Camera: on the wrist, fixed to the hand. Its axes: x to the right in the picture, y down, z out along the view.
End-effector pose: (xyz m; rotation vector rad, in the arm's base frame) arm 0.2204 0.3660 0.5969 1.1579 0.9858 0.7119
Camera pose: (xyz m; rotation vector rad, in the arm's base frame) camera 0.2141 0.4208 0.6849 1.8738 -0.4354 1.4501
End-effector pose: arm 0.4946 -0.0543 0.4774 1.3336 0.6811 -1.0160
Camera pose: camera 0.5955 -0.0452 0.5000 1.1179 -0.6550 -0.0570
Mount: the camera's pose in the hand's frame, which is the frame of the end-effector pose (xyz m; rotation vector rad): 0.0222 0.0994 -0.0202 0.0051 -0.4648 1.4753
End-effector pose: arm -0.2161 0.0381 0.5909 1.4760 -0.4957 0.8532
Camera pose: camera -0.2809 0.0512 0.6710 1.1360 -2.0504 1.5814
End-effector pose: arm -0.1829 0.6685 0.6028 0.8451 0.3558 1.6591
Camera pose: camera -0.2696 0.6664 0.6598 -1.5809 0.7825 -2.5391
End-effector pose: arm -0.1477 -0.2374 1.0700 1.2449 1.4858 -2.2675
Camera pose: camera -0.0978 -0.2635 0.9828 1.0606 0.1349 -1.3052
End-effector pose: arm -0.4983 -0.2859 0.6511 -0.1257 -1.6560 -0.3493
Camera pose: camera -0.4534 -0.2006 0.6897 -1.3983 -1.5673 0.8596
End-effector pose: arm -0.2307 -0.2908 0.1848 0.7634 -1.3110 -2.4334
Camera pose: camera -0.2384 -0.3700 0.2514 -0.6811 -1.2490 -1.3301
